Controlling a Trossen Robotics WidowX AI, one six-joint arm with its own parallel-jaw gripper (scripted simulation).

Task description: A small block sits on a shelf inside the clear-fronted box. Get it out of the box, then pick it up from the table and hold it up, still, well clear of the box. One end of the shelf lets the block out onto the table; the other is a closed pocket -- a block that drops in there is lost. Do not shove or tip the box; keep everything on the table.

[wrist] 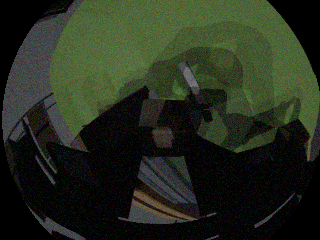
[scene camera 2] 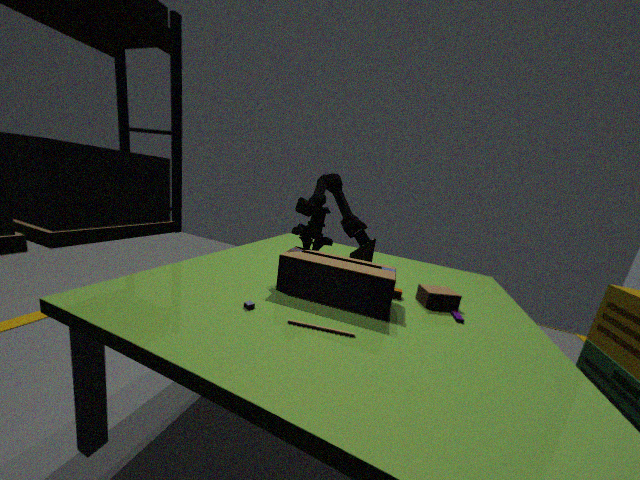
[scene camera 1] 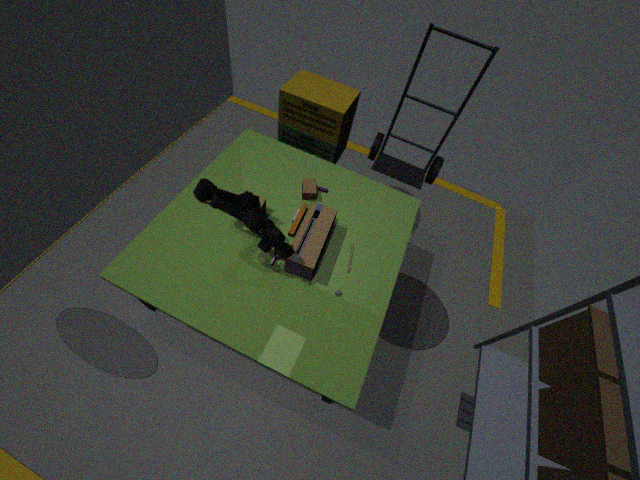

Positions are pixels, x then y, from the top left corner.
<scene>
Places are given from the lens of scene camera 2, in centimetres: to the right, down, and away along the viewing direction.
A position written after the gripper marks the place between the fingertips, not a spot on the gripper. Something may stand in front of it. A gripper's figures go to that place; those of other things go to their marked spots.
gripper (scene camera 2: pixel 308 257): -5, 7, 100
brown box (scene camera 2: pixel 445 298): 44, 21, 87
</scene>
